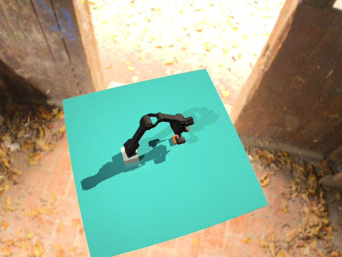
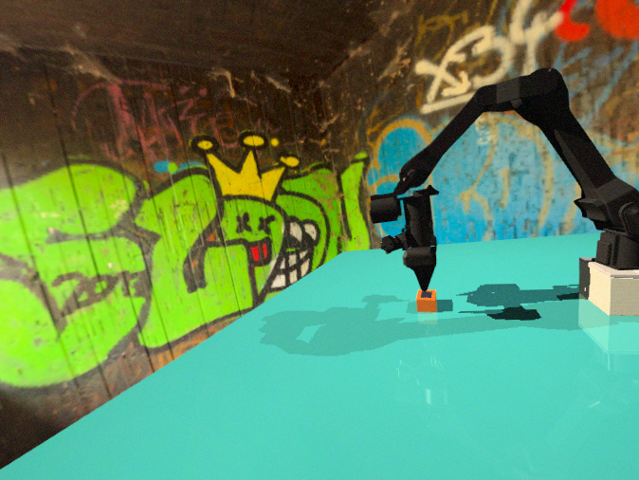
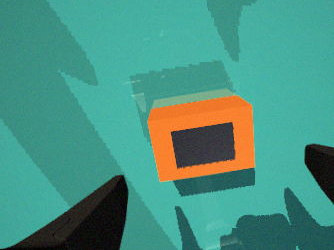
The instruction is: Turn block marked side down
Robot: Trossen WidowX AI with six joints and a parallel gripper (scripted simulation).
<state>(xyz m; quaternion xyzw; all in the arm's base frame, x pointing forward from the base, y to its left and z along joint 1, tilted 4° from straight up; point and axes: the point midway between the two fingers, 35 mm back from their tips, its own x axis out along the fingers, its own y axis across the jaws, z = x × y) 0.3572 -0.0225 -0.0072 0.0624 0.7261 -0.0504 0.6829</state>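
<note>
Now: the orange block 30 mm below my gripper tip.
</note>
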